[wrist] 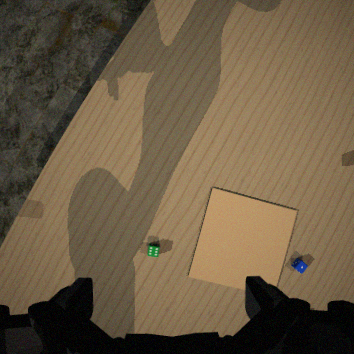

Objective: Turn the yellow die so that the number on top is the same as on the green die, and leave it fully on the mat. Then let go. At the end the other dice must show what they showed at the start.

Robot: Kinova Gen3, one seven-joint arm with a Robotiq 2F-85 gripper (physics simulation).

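Places are measured from the arm's base along level axes (x ahead, y left, z up), in metres.
Pixels of known places: gripper, fingertip midpoint: [169, 294].
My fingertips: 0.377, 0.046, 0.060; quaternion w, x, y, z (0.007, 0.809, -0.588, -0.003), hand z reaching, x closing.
Ahead of a thing's pixels: the offset from my fingertips to its top centre, as dx, dy, dz. Level surfaces: height alone.
The green die @(-0.040, +0.008, -0.243) [153, 250] lies on the wooden table left of the mat, with six white pips on the face toward the camera. The square tan mat @(+0.009, -0.121, -0.256) [240, 235] is at the lower right of the wrist view, and its lower edge is partly hidden by the right finger. The yellow die does not show in this view. My gripper [169, 294] is open, with nothing between its fingers, and hangs high above the table at the bottom of the view.
A blue die @(+0.001, -0.218, -0.243) [300, 265] lies on the table just right of the mat, turned at an angle; a white pip shows on it. The table @(dz -0.260) [280, 100] has a slanting edge at the left, with dark stony floor [45, 65] beyond it. The arm's shadow crosses the table.
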